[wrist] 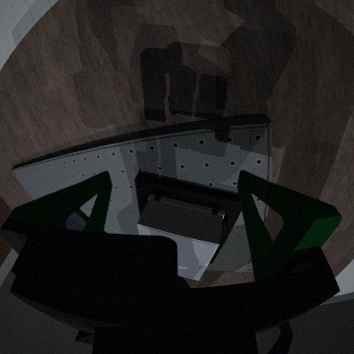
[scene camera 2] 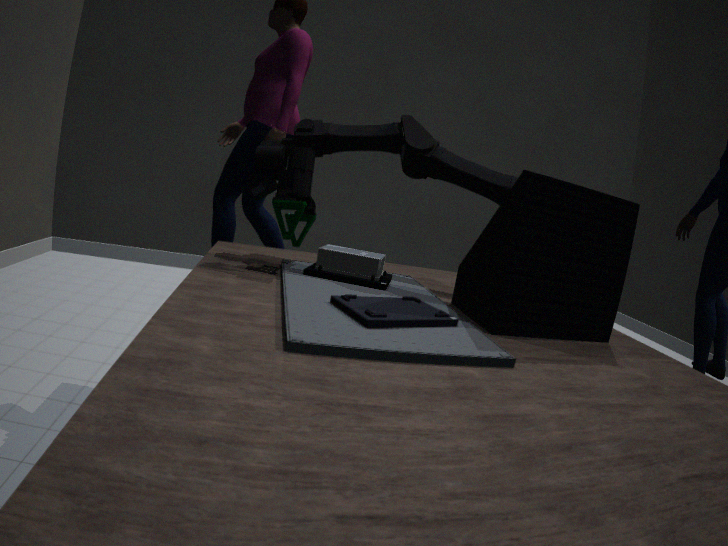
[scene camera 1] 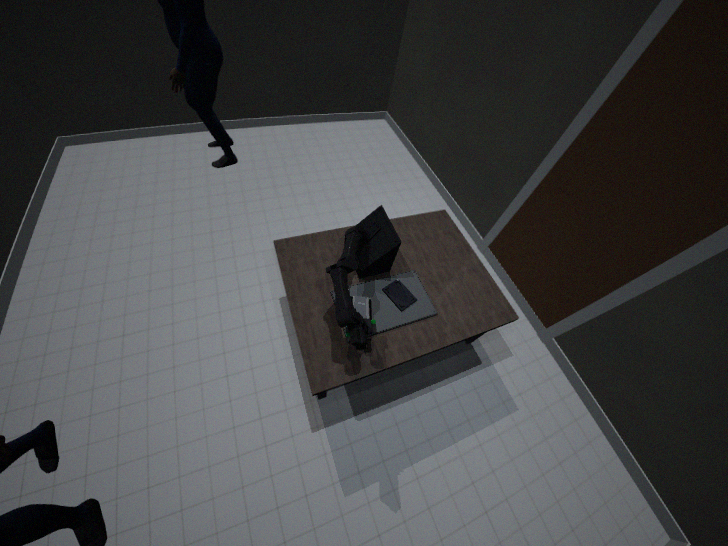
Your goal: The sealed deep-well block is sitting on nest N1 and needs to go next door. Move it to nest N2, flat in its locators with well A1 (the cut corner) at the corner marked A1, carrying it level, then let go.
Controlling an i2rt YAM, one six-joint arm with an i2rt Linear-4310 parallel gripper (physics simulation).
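Seen in the pictures: gripper, between the fingertips: (wrist: 174, 177) (scene camera 2: 291, 243); arm's base, origin of its link: (scene camera 2: 551, 245) (scene camera 1: 366, 237).
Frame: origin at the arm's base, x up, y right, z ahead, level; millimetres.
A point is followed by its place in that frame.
Observation:
The pale, box-shaped deep-well block (scene camera 1: 361, 306) {x -91, y 185, z 341 mm} (scene camera 2: 351, 262) {x -107, y 149, z 357 mm} (wrist: 182, 220) {x -108, y 217, z 401 mm} sits on dark nest N1 (scene camera 2: 311, 271) {x -135, y 163, z 430 mm} (wrist: 165, 181) {x -138, y 201, z 430 mm} and looks level. Its cut corner cannot be made out. Dark nest N2 (scene camera 1: 399, 294) {x -132, y -59, z 342 mm} (scene camera 2: 405, 308) {x -133, y -63, z 323 mm} lies beside it, bare, with raised corner locators; its A1 mark is not legible. My gripper (scene camera 1: 359, 329) {x -96, y 238, z 465 mm} (scene camera 2: 293, 240) {x -96, y 238, z 465 mm} (wrist: 174, 177) {x -96, y 238, z 465 mm} is open, with its green fingers wide apart and nothing between them. It hangs above and out beyond the block, on the side away from the arm's base. In the wrist view, the gripper body hides part of the block.
Both nests stand on a grey perforated board (scene camera 1: 422, 310) {x -144, y -135, z 475 mm} (scene camera 2: 311, 335) {x -144, y -182, z 492 mm} (wrist: 192, 152) {x -144, y 239, z 455 mm} on the wooden table (scene camera 1: 470, 293) {x -157, y -484, z 497 mm} (scene camera 2: 352, 440) {x -157, y -397, z 497 mm} (wrist: 75, 100) {x -157, y 128, z 548 mm}. The black block-shaped arm base (scene camera 1: 379, 240) {x 44, y -35, z 77 mm} (scene camera 2: 546, 264) {x -28, y -107, z 98 mm} stands beside the board. People (scene camera 1: 202, 52) (scene camera 2: 282, 76) stand away from the table.

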